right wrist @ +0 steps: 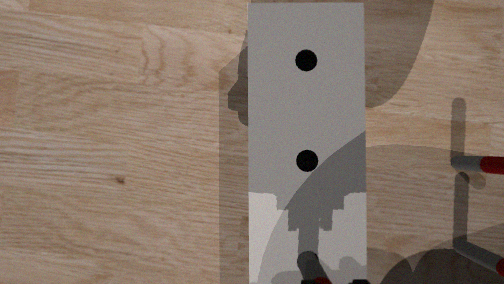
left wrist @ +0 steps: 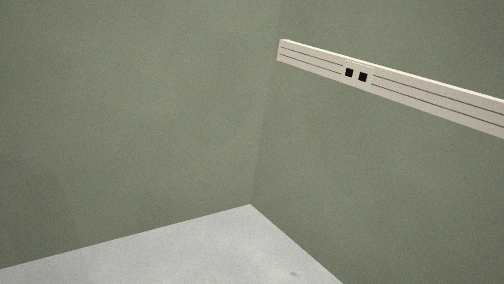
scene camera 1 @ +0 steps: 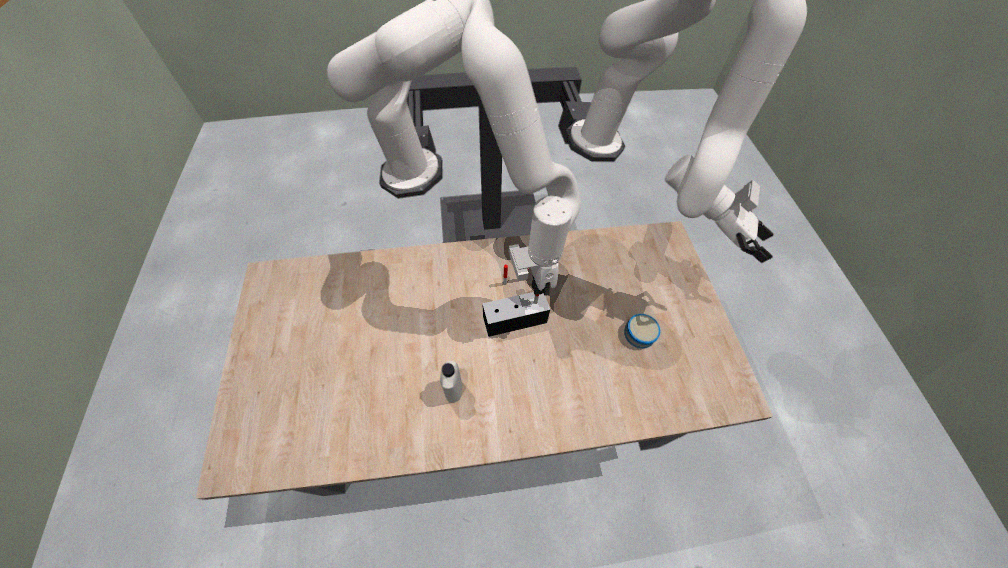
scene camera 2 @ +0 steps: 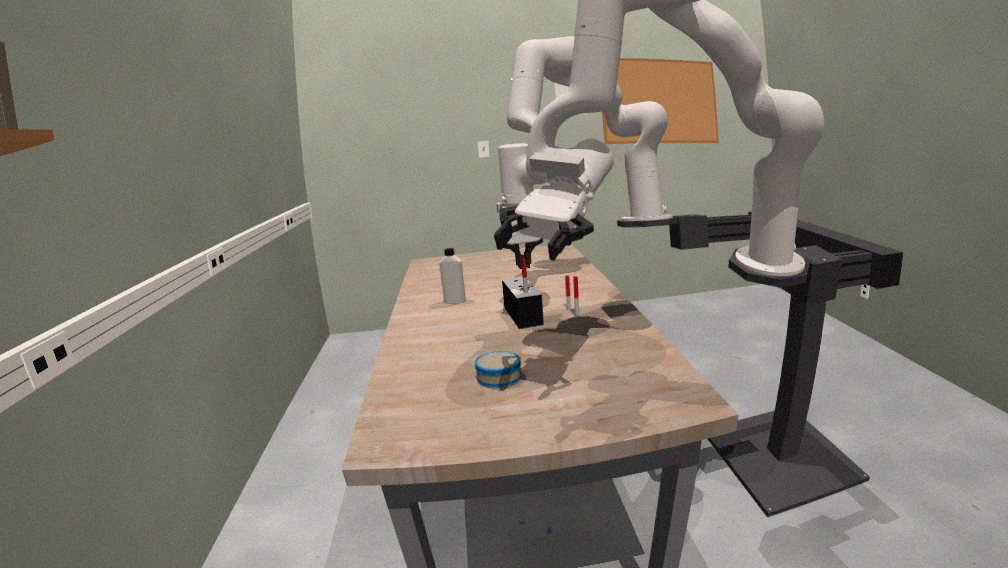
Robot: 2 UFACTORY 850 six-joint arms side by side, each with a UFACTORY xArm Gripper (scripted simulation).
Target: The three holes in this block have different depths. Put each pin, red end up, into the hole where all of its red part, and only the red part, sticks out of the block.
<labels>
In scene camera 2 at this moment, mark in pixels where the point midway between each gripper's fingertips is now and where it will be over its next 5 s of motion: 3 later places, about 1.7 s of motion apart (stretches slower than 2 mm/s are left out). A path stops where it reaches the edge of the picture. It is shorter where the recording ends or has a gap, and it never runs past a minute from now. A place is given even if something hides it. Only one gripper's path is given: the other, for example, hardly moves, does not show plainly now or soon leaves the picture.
My right gripper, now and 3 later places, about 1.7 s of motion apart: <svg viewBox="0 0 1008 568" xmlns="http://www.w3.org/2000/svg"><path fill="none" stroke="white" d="M524 267L524 273L524 277L525 281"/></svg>
</labels>
